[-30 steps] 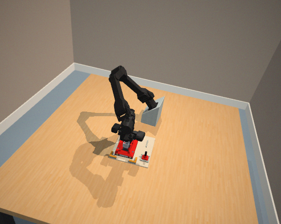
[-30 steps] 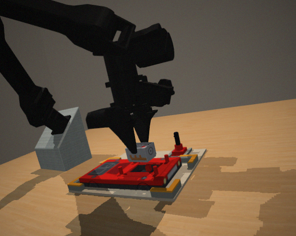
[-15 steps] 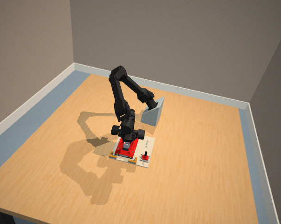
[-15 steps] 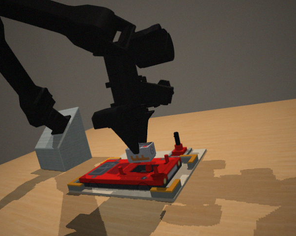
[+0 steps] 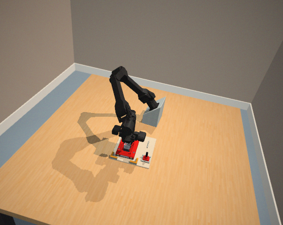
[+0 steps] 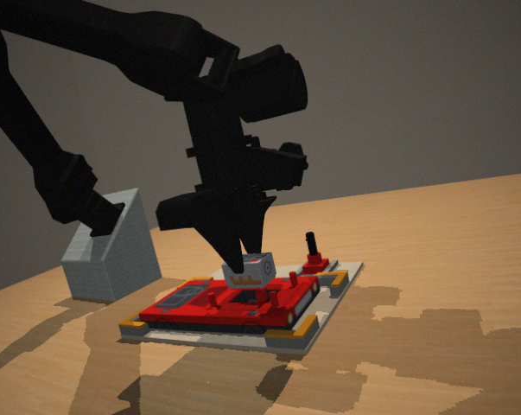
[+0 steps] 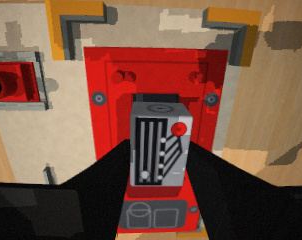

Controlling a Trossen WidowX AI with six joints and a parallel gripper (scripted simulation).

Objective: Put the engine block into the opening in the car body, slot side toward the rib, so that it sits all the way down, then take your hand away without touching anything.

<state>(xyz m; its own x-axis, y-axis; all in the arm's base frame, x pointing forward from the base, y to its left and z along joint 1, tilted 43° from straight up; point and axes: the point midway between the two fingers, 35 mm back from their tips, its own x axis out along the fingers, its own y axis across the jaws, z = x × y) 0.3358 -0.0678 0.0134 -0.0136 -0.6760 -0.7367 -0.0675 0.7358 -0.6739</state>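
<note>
The grey engine block is 1 cm below my gripper tip. From my gripper tip the other things lie so: pale base plate (3 cm behind, 2 cm to the left, 5 cm below).
</note>
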